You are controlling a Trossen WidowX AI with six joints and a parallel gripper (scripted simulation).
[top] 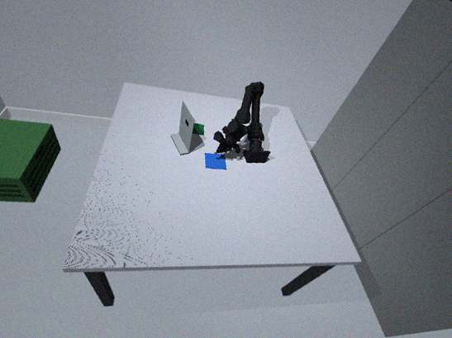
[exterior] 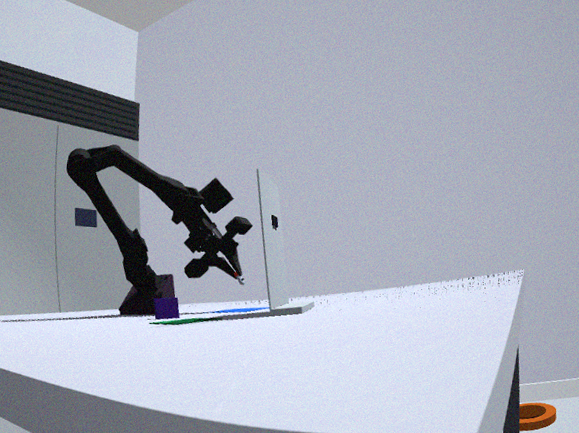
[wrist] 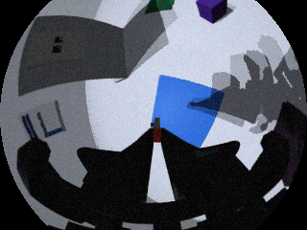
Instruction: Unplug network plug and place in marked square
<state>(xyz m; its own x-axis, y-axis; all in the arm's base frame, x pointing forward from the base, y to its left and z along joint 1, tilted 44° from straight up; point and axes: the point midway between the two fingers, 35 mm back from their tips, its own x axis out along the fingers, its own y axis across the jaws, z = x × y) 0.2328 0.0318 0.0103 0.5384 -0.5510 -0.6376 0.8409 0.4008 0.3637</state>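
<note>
Right now the blue marked square is 80 mm below my gripper tip and 10 mm behind it. Also, from my gripper tip: grey panel (160 mm ahead, 140 mm to the right, 30 mm above); network plug (right at my gripper tip).
</note>
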